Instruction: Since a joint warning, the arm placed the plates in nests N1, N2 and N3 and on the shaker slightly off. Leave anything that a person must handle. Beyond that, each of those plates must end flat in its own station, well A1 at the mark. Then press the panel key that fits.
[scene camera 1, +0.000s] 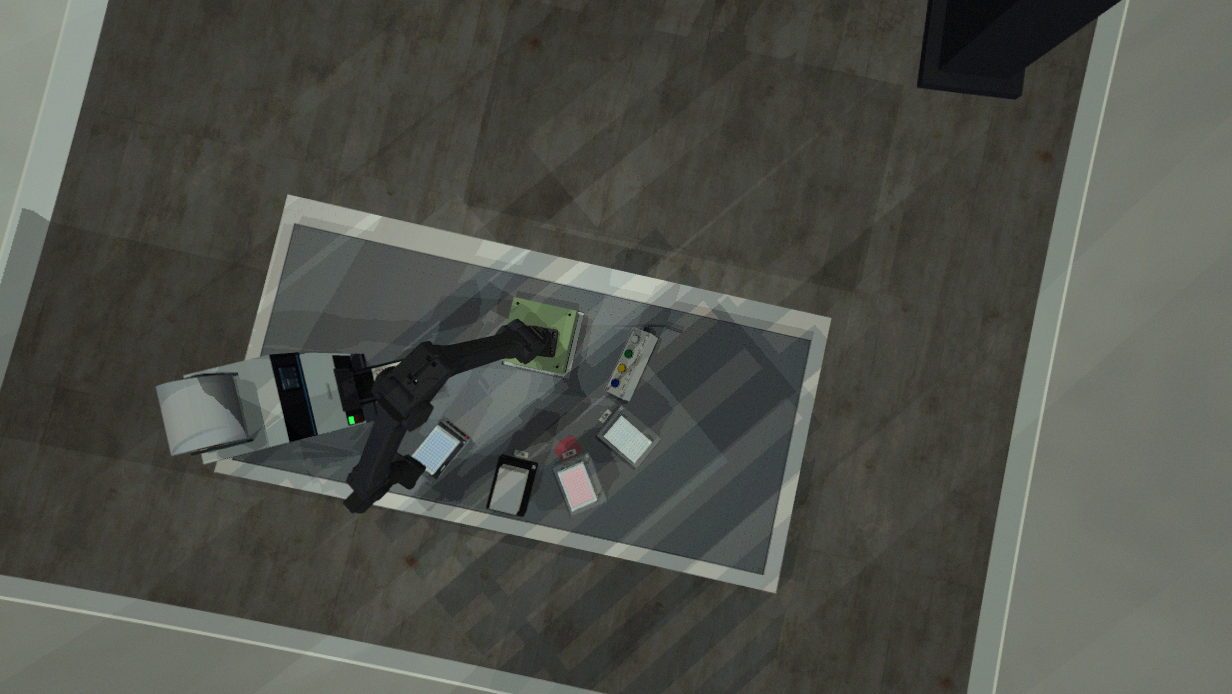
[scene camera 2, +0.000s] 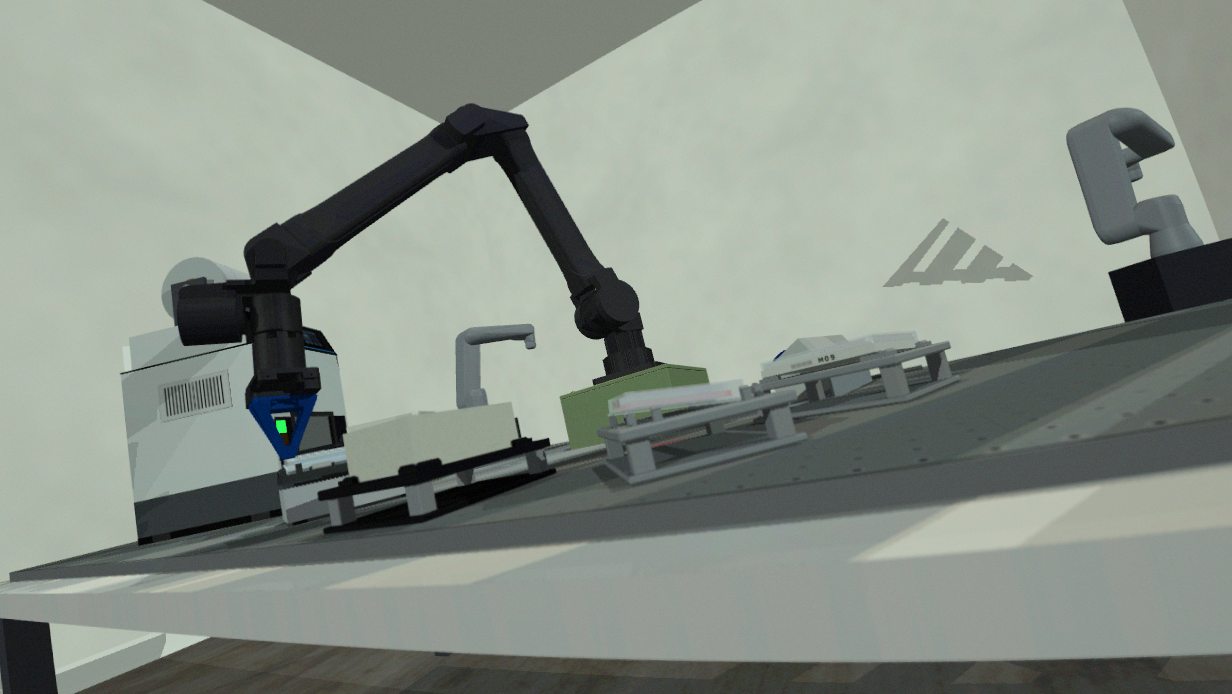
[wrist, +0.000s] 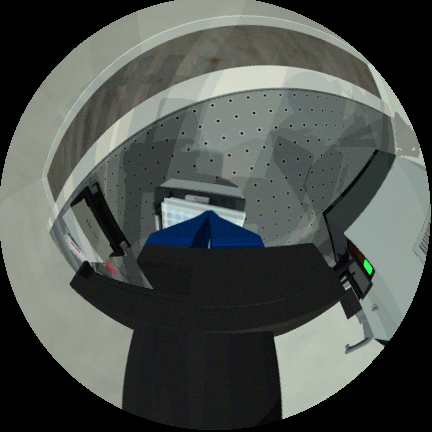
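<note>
My gripper (scene camera 2: 287, 450) (wrist: 209, 216) is shut and empty, its blue fingertips low over the shaker (wrist: 230, 189). A plate with pale blue wells (scene camera 1: 437, 446) (wrist: 176, 212) lies on the shaker, looking slightly skewed to it in the wrist view; the fingers hide part of it. A pink plate (scene camera 1: 576, 485) (scene camera 2: 668, 397) and a white plate (scene camera 1: 628, 437) lie on grey nests. A beige block-like piece (scene camera 1: 510, 487) (scene camera 2: 431, 435) sits on a black nest (scene camera 2: 419, 497). The panel (scene camera 1: 631, 366) has white, green, yellow and blue keys. A1 marks are too small to read.
A large white instrument (scene camera 1: 245, 379) (scene camera 2: 232, 431) with a green light stands beside the shaker. The arm's green base block (scene camera 1: 562, 355) (scene camera 2: 594, 413) stands behind the nests. A red patch (scene camera 1: 566, 446) lies by the pink plate's nest. The black nest neighbours the shaker.
</note>
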